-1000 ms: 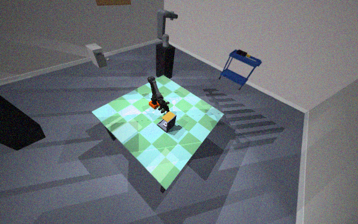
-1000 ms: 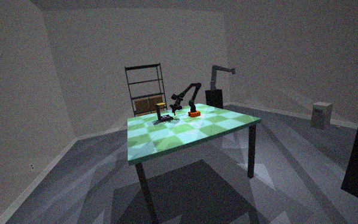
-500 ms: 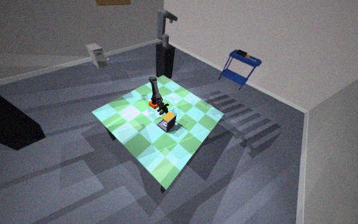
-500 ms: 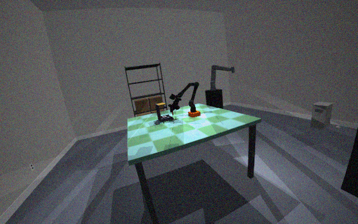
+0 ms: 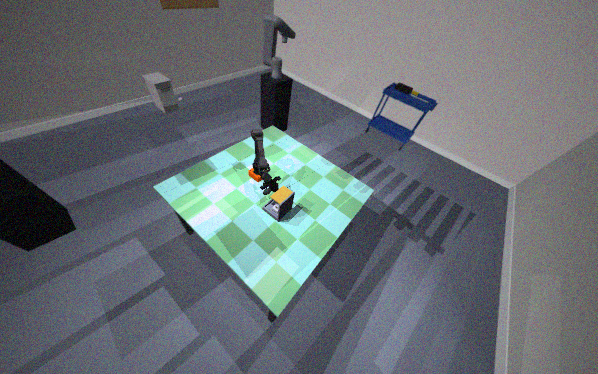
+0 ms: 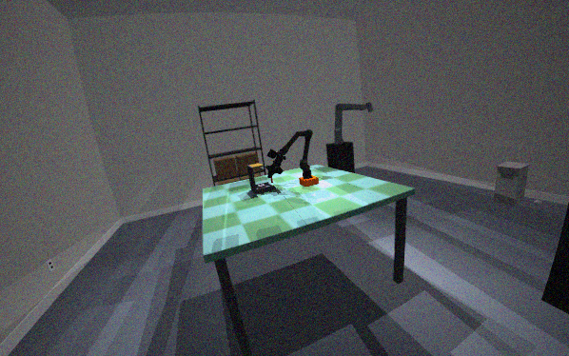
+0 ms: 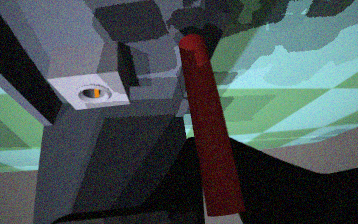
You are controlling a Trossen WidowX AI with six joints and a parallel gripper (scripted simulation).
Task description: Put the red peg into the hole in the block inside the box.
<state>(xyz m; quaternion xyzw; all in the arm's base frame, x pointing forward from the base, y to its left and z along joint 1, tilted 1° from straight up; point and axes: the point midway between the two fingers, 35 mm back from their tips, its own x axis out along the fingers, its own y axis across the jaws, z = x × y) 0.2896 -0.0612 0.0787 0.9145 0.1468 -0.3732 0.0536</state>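
The orange roof is 8 cm ahead of my gripper tip, 5 cm to the right of it and 11 cm above it. Round my gripper tip: red peg 2 cm behind, 1 cm to the right, 1 cm below.
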